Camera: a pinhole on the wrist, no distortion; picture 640 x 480 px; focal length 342.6 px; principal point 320.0 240.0 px. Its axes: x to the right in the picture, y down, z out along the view. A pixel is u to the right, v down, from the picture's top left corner.
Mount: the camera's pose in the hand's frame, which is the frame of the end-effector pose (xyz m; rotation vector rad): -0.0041 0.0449 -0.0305 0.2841 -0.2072 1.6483
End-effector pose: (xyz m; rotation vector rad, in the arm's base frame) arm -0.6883 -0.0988 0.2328 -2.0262 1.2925 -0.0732
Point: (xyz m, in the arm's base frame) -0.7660 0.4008 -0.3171
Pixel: 590 402
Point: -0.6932 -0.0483 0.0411
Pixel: 553 198
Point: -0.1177 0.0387 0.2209
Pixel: 47 158
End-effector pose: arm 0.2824 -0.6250 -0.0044 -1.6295 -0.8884 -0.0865
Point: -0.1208 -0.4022 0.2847
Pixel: 20 303
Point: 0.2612 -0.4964 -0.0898
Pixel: 458 231
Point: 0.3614 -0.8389 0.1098
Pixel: behind the camera
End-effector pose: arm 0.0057 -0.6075 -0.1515 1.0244 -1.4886 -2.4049
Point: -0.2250 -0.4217 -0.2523
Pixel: 229 116
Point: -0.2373 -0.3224 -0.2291
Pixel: 252 184
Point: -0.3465 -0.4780 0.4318
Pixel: outside the picture
